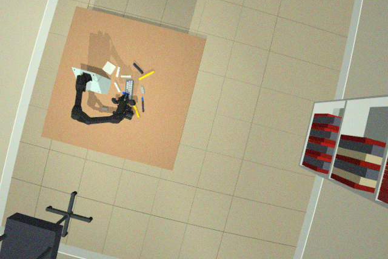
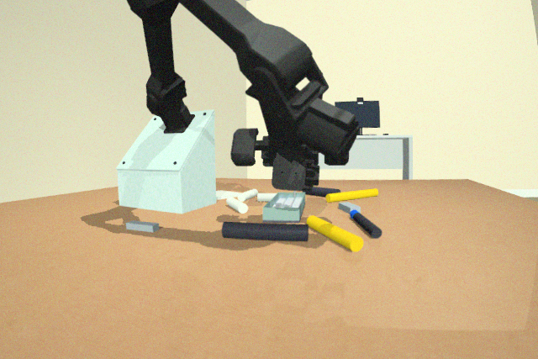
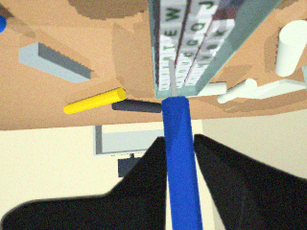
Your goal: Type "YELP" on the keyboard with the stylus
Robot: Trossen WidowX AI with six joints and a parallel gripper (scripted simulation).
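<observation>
Right now my gripper tip is 12 cm short of the blue-banded marker, 8 cm above it and 3 cm to the left of it. The rest, counted from my gripper tip: grey block: 20 cm behind, 19 cm to the right, 9 cm below; yellow rod: 22 cm to the left, 9 cm ahead, 8 cm below; blue stylus: 1 cm below.
</observation>
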